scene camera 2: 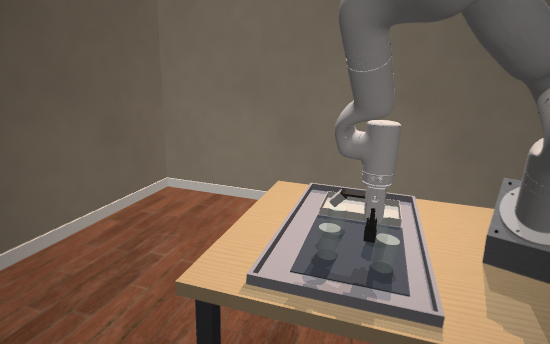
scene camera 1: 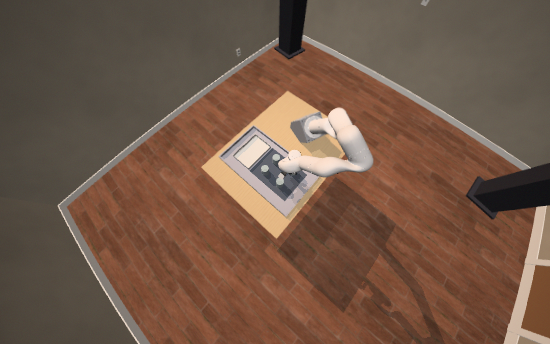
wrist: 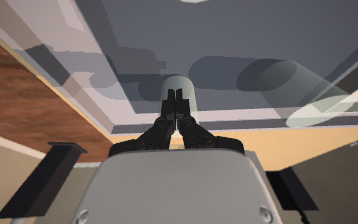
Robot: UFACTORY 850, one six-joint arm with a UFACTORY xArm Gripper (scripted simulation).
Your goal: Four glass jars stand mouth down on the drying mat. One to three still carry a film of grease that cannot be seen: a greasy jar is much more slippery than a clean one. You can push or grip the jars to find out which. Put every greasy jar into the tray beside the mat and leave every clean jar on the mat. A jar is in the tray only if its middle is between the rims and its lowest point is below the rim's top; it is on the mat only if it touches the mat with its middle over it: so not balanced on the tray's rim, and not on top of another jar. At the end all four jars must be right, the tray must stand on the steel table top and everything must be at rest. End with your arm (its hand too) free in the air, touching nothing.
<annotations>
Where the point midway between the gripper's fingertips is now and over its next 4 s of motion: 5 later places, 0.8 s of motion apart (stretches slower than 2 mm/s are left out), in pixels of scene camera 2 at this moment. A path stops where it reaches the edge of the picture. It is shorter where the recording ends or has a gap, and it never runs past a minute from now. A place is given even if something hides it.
The gripper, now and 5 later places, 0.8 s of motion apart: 369, 240; 370, 240; 366, 240; 361, 240; 363, 227; 376, 201
</annotations>
